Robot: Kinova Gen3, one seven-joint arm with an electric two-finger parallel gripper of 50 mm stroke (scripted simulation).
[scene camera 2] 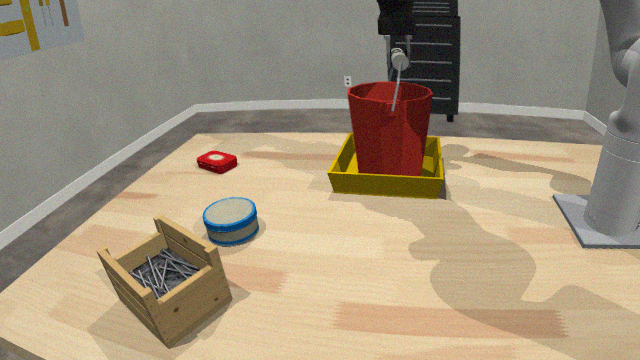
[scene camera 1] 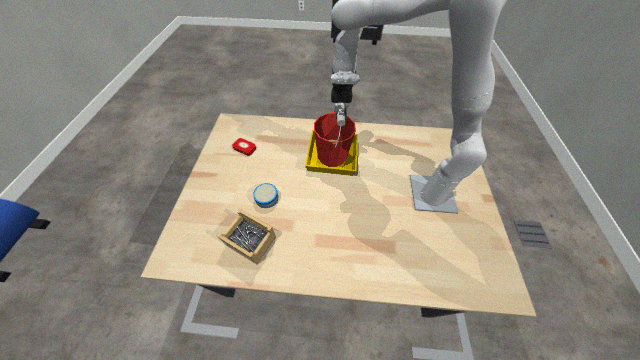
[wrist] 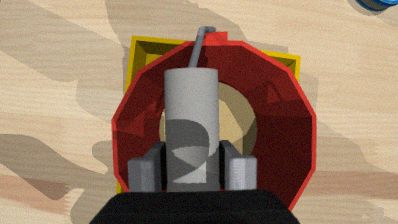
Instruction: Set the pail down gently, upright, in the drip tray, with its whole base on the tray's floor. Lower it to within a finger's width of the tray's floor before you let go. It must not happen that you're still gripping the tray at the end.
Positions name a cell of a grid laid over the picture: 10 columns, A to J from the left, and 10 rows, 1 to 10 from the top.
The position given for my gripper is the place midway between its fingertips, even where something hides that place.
Observation:
I see my gripper (wrist: E8), a yellow drip tray (scene camera 2: G6) and a red pail (scene camera 2: G4).
The yellow drip tray shows as well in scene camera 1 (scene camera 1: E5) and in the wrist view (wrist: D3). The red pail shows as well in scene camera 1 (scene camera 1: F4) and in the wrist view (wrist: G6).

